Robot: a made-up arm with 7 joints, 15 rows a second.
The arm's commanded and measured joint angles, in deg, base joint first. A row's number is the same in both.
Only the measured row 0 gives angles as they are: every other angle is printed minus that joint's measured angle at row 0.
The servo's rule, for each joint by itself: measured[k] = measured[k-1] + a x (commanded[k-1-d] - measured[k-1]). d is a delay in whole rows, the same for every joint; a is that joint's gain. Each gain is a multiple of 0.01, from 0.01 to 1. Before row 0 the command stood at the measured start. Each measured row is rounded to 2 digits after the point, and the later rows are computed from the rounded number. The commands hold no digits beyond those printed.
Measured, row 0: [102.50, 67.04, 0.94, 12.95, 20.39, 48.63, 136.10]
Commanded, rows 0 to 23: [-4.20, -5.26, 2.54, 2.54, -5.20, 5.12, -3.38]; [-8.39, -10.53, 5.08, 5.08, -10.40, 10.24, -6.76]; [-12.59, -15.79, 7.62, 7.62, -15.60, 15.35, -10.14]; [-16.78, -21.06, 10.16, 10.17, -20.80, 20.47, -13.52]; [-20.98, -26.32, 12.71, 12.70, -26.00, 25.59, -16.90]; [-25.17, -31.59, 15.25, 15.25, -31.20, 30.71, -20.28]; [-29.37, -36.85, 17.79, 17.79, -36.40, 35.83, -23.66]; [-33.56, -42.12, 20.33, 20.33, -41.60, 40.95, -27.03]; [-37.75, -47.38, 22.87, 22.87, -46.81, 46.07, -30.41]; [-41.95, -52.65, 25.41, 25.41, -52.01, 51.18, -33.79]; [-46.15, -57.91, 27.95, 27.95, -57.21, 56.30, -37.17]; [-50.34, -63.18, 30.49, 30.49, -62.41, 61.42, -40.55]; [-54.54, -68.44, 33.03, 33.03, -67.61, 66.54, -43.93]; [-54.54, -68.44, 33.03, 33.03, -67.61, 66.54, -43.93]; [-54.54, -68.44, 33.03, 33.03, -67.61, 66.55, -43.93]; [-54.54, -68.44, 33.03, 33.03, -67.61, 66.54, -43.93]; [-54.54, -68.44, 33.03, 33.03, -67.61, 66.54, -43.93]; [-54.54, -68.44, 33.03, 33.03, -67.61, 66.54, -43.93]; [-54.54, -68.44, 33.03, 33.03, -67.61, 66.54, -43.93]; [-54.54, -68.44, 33.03, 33.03, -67.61, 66.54, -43.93]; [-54.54, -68.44, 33.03, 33.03, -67.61, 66.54, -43.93]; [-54.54, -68.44, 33.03, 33.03, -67.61, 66.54, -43.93]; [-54.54, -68.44, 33.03, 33.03, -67.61, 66.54, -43.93]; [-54.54, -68.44, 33.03, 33.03, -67.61, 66.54, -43.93]
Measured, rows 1 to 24: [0.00, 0.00, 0.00, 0.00, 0.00, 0.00, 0.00]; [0.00, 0.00, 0.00, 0.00, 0.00, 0.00, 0.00]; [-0.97, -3.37, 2.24, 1.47, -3.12, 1.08, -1.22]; [-2.68, -7.95, 4.74, 3.56, -7.49, 3.00, -3.21]; [-4.96, -12.97, 7.27, 5.91, -12.36, 5.59, -5.70]; [-7.68, -18.15, 9.81, 8.38, -17.42, 8.71, -8.52]; [-10.74, -23.38, 12.36, 10.89, -22.57, 12.25, -11.54]; [-14.06, -28.63, 14.90, 13.42, -27.75, 16.13, -14.69]; [-17.58, -33.89, 17.44, 15.95, -32.94, 20.27, -17.92]; [-21.26, -39.16, 19.98, 18.49, -38.14, 24.61, -21.20]; [-25.05, -44.42, 22.52, 21.03, -43.34, 29.12, -24.52]; [-28.94, -49.69, 25.06, 23.57, -48.54, 33.75, -27.86]; [-32.90, -54.95, 27.60, 26.11, -53.74, 38.49, -31.21]; [-36.91, -60.22, 30.14, 28.65, -58.94, 43.31, -34.57]; [-40.96, -65.48, 32.68, 31.19, -64.14, 48.19, -37.94]; [-44.08, -67.37, 32.99, 32.26, -66.22, 52.04, -40.10]; [-46.49, -68.05, 33.03, 32.71, -67.05, 55.09, -41.48]; [-48.34, -68.30, 33.03, 32.90, -67.39, 57.49, -42.36]; [-49.77, -68.39, 33.03, 32.98, -67.52, 59.39, -42.93]; [-50.87, -68.42, 33.03, 33.01, -67.57, 60.89, -43.29]; [-51.71, -68.43, 33.03, 33.02, -67.59, 62.08, -43.52]; [-52.36, -68.44, 33.03, 33.03, -67.60, 63.02, -43.67]; [-52.86, -68.44, 33.03, 33.03, -67.61, 63.76, -43.76]; [-53.25, -68.44, 33.03, 33.03, -67.61, 64.34, -43.82]
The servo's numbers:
d 2
a 0.23 0.64 0.88 0.58 0.60 0.21 0.36

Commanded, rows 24 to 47: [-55.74, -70.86, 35.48, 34.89, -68.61, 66.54, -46.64]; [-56.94, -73.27, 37.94, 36.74, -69.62, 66.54, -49.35]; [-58.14, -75.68, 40.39, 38.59, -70.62, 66.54, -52.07]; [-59.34, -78.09, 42.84, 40.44, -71.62, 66.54, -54.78]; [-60.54, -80.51, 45.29, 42.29, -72.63, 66.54, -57.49]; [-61.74, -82.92, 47.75, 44.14, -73.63, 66.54, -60.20]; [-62.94, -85.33, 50.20, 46.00, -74.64, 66.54, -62.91]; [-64.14, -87.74, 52.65, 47.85, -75.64, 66.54, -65.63]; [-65.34, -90.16, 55.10, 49.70, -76.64, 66.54, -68.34]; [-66.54, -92.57, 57.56, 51.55, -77.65, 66.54, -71.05]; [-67.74, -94.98, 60.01, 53.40, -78.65, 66.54, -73.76]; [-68.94, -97.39, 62.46, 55.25, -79.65, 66.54, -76.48]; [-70.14, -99.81, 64.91, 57.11, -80.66, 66.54, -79.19]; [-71.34, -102.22, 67.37, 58.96, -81.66, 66.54, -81.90]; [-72.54, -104.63, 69.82, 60.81, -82.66, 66.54, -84.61]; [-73.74, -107.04, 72.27, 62.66, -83.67, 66.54, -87.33]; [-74.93, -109.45, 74.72, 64.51, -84.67, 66.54, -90.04]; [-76.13, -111.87, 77.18, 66.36, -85.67, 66.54, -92.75]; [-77.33, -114.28, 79.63, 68.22, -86.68, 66.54, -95.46]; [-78.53, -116.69, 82.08, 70.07, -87.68, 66.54, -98.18]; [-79.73, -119.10, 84.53, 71.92, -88.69, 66.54, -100.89]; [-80.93, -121.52, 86.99, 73.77, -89.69, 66.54, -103.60]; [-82.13, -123.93, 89.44, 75.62, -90.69, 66.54, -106.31]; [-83.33, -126.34, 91.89, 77.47, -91.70, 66.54, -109.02]
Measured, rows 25 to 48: [-53.55, -68.44, 33.03, 33.03, -67.61, 64.80, -43.86]; [-53.78, -68.44, 33.03, 33.03, -67.61, 65.17, -43.89]; [-54.23, -69.99, 35.19, 34.11, -68.21, 65.46, -44.88]; [-54.85, -72.09, 37.61, 35.64, -69.06, 65.69, -46.49]; [-55.61, -74.39, 40.06, 37.35, -70.00, 65.87, -48.50]; [-56.47, -76.76, 42.51, 39.14, -70.97, 66.01, -50.76]; [-57.41, -79.16, 44.96, 40.97, -71.97, 66.12, -53.18]; [-58.41, -81.57, 47.42, 42.81, -72.97, 66.21, -55.71]; [-59.45, -83.98, 49.87, 44.66, -73.97, 66.28, -58.30]; [-60.53, -86.39, 52.32, 46.51, -74.97, 66.33, -60.94]; [-61.64, -88.80, 54.77, 48.36, -75.97, 66.37, -63.60]; [-62.77, -91.21, 57.23, 50.21, -76.98, 66.41, -66.28]; [-63.91, -93.62, 59.68, 52.06, -77.98, 66.44, -68.97]; [-65.07, -96.03, 62.13, 53.91, -78.98, 66.46, -71.67]; [-66.24, -98.45, 64.58, 55.77, -79.99, 66.48, -74.38]; [-67.41, -100.86, 67.04, 57.62, -80.99, 66.49, -77.09]; [-68.59, -103.27, 69.49, 59.47, -81.99, 66.50, -79.80]; [-69.77, -105.68, 71.94, 61.32, -83.00, 66.51, -82.51]; [-70.96, -108.09, 74.39, 63.17, -84.00, 66.52, -85.22]; [-72.15, -110.51, 76.85, 65.02, -85.00, 66.52, -87.93]; [-73.34, -112.92, 79.30, 66.88, -86.01, 66.52, -90.64]; [-74.53, -115.33, 81.75, 68.73, -87.01, 66.52, -93.35]; [-75.73, -117.74, 84.20, 70.58, -88.02, 66.52, -96.06]; [-76.93, -120.16, 86.66, 72.43, -89.02, 66.52, -98.77]
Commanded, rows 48 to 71: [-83.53, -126.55, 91.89, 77.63, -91.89, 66.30, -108.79]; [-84.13, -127.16, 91.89, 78.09, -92.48, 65.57, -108.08]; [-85.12, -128.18, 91.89, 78.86, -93.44, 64.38, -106.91]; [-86.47, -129.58, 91.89, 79.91, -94.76, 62.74, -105.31]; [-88.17, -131.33, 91.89, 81.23, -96.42, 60.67, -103.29]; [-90.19, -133.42, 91.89, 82.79, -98.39, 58.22, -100.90]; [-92.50, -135.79, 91.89, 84.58, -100.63, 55.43, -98.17]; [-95.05, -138.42, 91.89, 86.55, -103.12, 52.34, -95.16]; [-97.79, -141.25, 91.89, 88.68, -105.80, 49.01, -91.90]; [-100.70, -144.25, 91.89, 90.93, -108.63, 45.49, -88.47]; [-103.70, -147.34, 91.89, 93.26, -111.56, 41.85, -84.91]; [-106.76, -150.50, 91.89, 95.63, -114.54, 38.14, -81.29]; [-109.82, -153.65, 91.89, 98.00, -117.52, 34.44, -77.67]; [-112.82, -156.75, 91.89, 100.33, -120.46, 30.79, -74.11]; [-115.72, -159.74, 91.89, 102.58, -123.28, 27.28, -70.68]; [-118.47, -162.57, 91.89, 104.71, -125.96, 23.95, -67.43]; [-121.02, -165.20, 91.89, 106.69, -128.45, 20.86, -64.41]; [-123.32, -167.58, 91.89, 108.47, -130.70, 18.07, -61.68]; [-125.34, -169.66, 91.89, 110.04, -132.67, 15.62, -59.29]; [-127.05, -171.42, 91.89, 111.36, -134.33, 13.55, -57.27]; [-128.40, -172.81, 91.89, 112.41, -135.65, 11.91, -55.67]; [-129.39, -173.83, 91.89, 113.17, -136.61, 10.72, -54.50]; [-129.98, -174.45, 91.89, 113.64, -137.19, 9.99, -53.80]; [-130.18, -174.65, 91.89, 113.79, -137.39, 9.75, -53.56]
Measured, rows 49 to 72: [-78.13, -122.57, 89.11, 74.28, -90.02, 66.52, -101.48]; [-79.33, -124.98, 91.56, 76.13, -91.03, 66.52, -104.19]; [-80.30, -125.98, 91.85, 77.00, -91.55, 66.47, -105.85]; [-81.18, -126.74, 91.89, 77.63, -92.11, 66.28, -106.65]; [-82.09, -127.66, 91.89, 78.34, -92.91, 65.88, -106.74]; [-83.10, -128.89, 91.89, 79.25, -94.02, 65.22, -106.23]; [-84.27, -130.45, 91.89, 80.40, -95.46, 64.26, -105.17]; [-85.63, -132.35, 91.89, 81.79, -97.22, 62.99, -103.63]; [-87.21, -134.55, 91.89, 83.41, -99.27, 61.40, -101.66]; [-89.01, -137.03, 91.89, 85.23, -101.58, 59.50, -99.32]; [-91.03, -139.73, 91.89, 87.23, -104.11, 57.30, -96.65]; [-93.25, -142.62, 91.89, 89.38, -106.82, 54.82, -93.71]; [-95.65, -145.64, 91.89, 91.63, -109.66, 52.10, -90.54]; [-98.21, -148.75, 91.89, 93.95, -112.59, 49.17, -87.21]; [-100.88, -151.89, 91.89, 96.30, -115.55, 46.08, -83.78]; [-103.63, -155.00, 91.89, 98.64, -118.50, 42.87, -80.30]; [-106.41, -158.03, 91.89, 100.93, -121.37, 39.60, -76.84]; [-109.18, -160.94, 91.89, 103.12, -124.12, 36.31, -73.45]; [-111.90, -163.67, 91.89, 105.19, -126.72, 33.07, -70.20]; [-114.53, -166.17, 91.89, 107.09, -129.11, 29.92, -67.13]; [-117.02, -168.40, 91.89, 108.80, -131.25, 26.92, -64.31]; [-119.33, -170.33, 91.89, 110.28, -133.10, 24.11, -61.78]; [-121.42, -171.92, 91.89, 111.52, -134.63, 21.55, -59.58]; [-123.25, -173.14, 91.89, 112.48, -135.82, 19.28, -57.75]
